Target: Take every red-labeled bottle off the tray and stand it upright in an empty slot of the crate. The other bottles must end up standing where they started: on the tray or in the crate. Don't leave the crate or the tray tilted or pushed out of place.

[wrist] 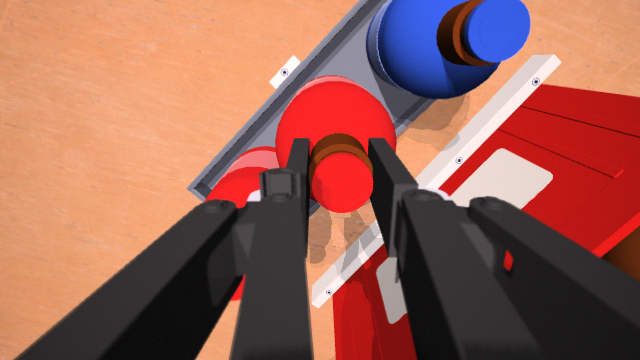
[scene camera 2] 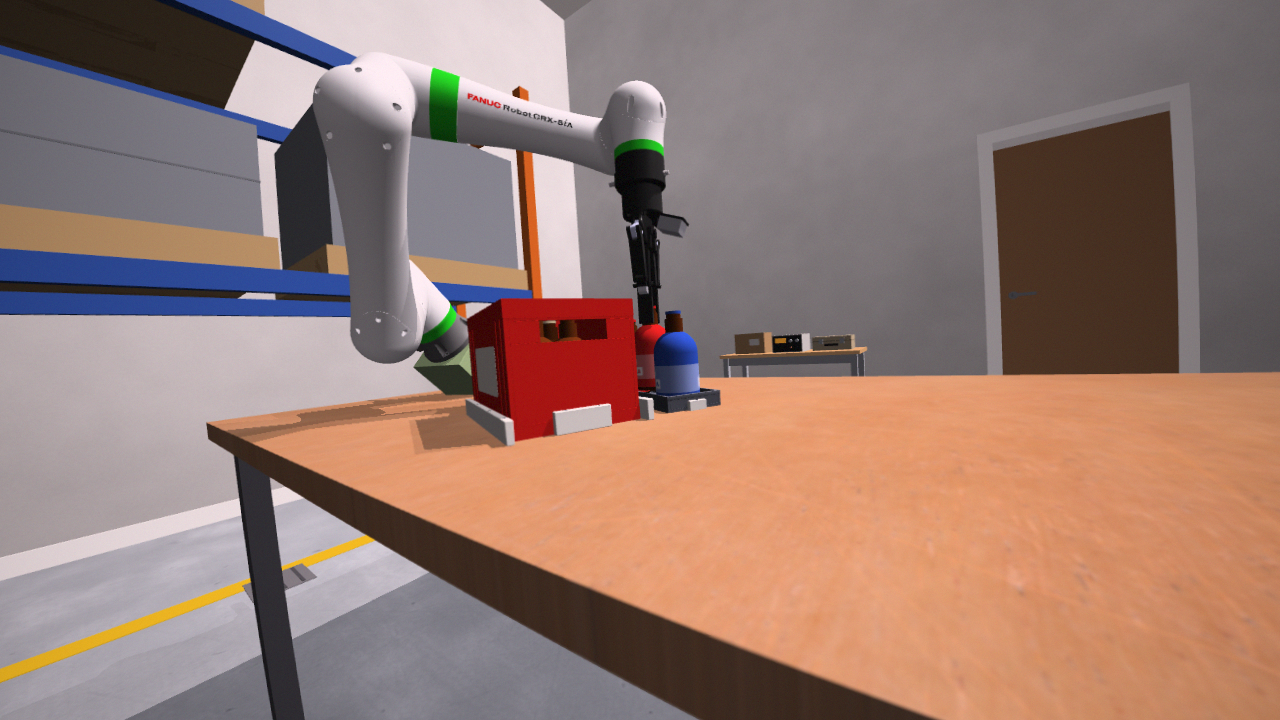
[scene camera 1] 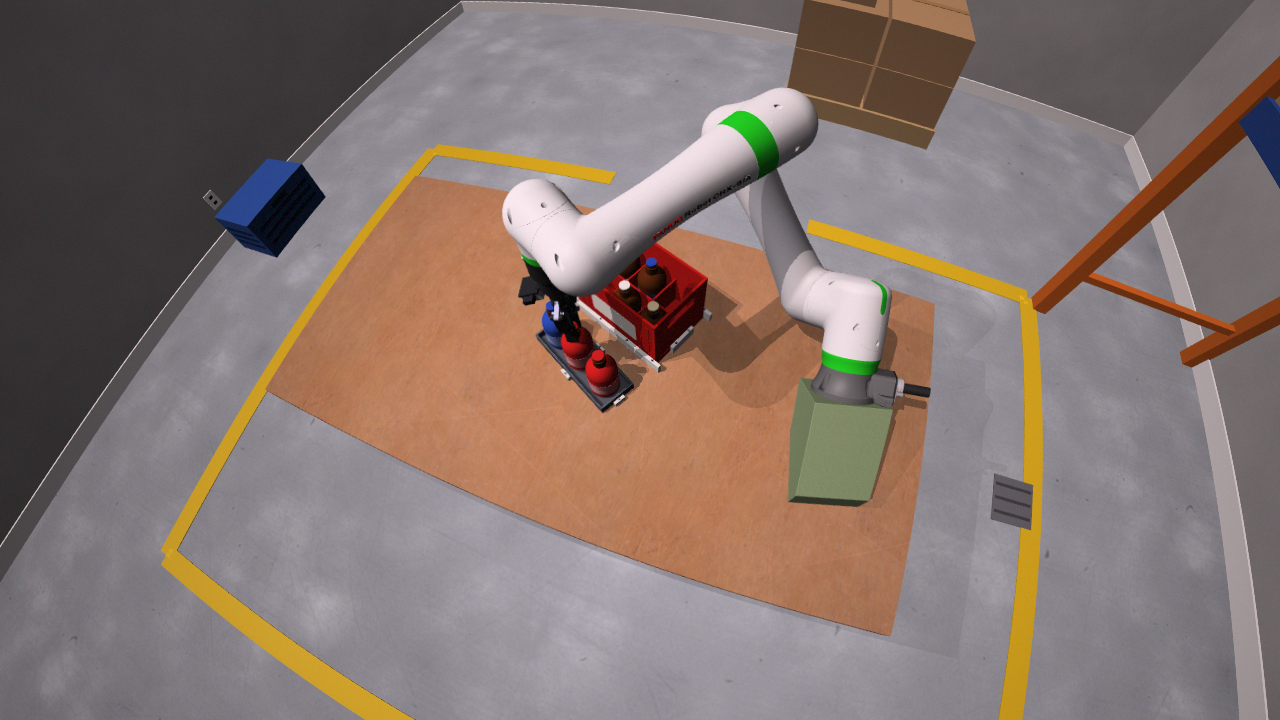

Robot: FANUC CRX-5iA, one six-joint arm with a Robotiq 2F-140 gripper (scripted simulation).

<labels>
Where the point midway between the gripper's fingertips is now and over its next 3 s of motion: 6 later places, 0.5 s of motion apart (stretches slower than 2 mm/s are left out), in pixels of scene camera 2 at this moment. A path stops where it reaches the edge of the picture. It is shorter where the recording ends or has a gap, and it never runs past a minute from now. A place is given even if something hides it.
My gripper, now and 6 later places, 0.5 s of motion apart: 649, 323; 649, 317; 649, 310; 648, 301; 647, 292; 647, 283; 646, 274
</labels>
